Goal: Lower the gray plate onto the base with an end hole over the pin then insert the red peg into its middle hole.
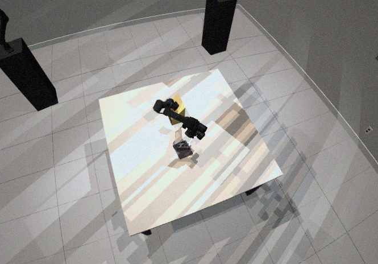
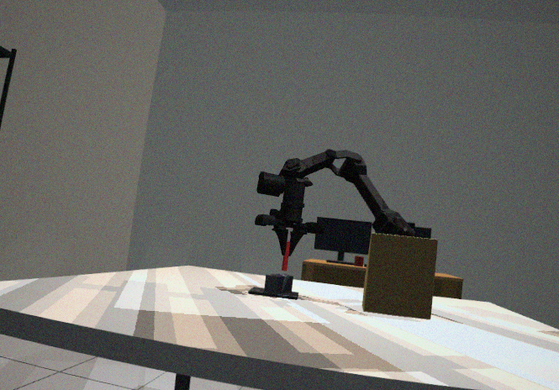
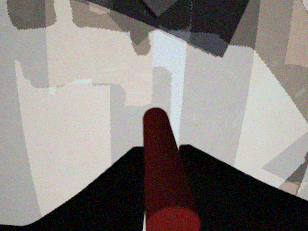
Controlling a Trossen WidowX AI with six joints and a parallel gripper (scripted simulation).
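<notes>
The gray plate is 10 mm ahead of my gripper tip, 100 mm to the right of it and 80 mm below it. From my gripper tip the other things lie so: dark flat base: 30 mm ahead, 90 mm to the right, 110 mm below; then red peg: right at my gripper tip.
</notes>
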